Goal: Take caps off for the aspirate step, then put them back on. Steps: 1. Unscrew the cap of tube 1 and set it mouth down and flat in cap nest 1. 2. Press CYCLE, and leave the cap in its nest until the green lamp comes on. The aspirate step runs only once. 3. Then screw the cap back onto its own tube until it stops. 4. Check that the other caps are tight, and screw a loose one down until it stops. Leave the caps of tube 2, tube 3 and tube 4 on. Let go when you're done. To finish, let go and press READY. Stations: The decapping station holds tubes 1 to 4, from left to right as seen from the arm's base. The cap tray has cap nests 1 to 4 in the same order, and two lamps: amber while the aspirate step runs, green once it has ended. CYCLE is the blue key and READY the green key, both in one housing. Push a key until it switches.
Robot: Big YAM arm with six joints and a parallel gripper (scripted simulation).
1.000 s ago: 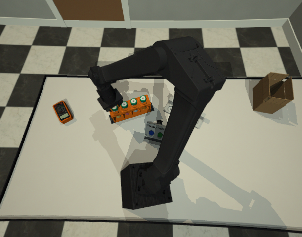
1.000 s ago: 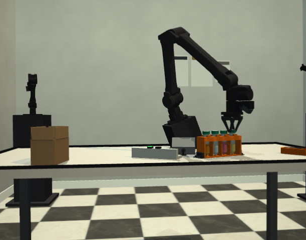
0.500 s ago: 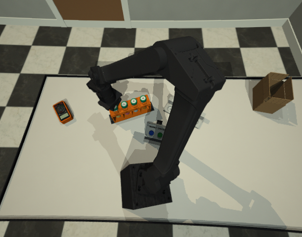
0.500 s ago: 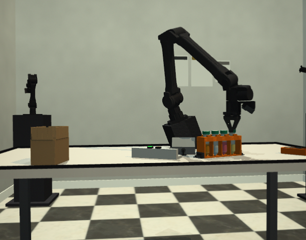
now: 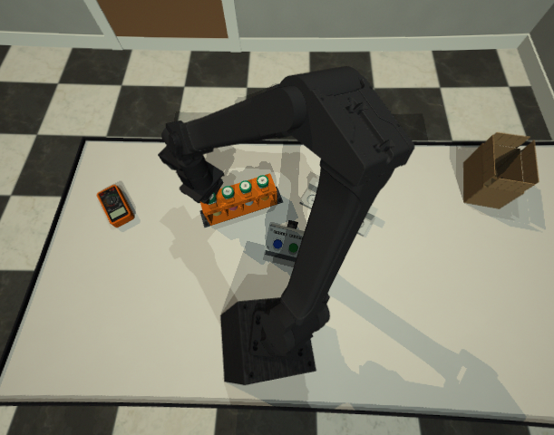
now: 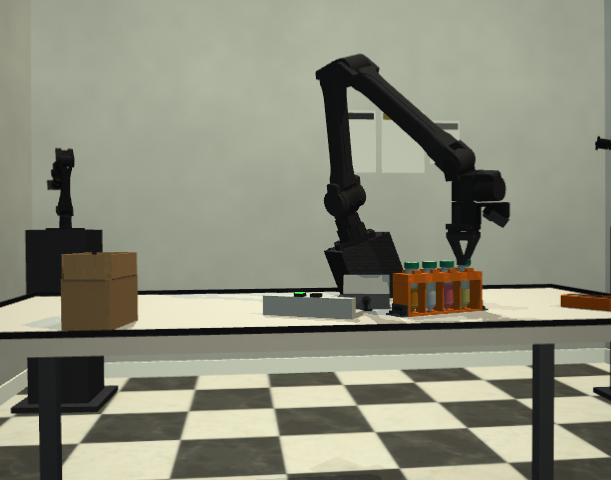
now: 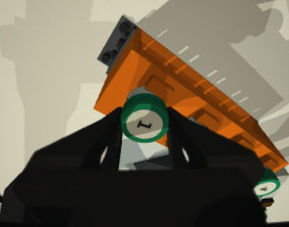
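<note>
The cap lies right at my hand. The rest, counted from my hand: key housing (9 cm behind, 22 cm to the right, 7 cm below); green key (12 cm behind, 24 cm to the right, 5 cm below); blue key (11 cm behind, 20 cm to the right, 5 cm below).
</note>
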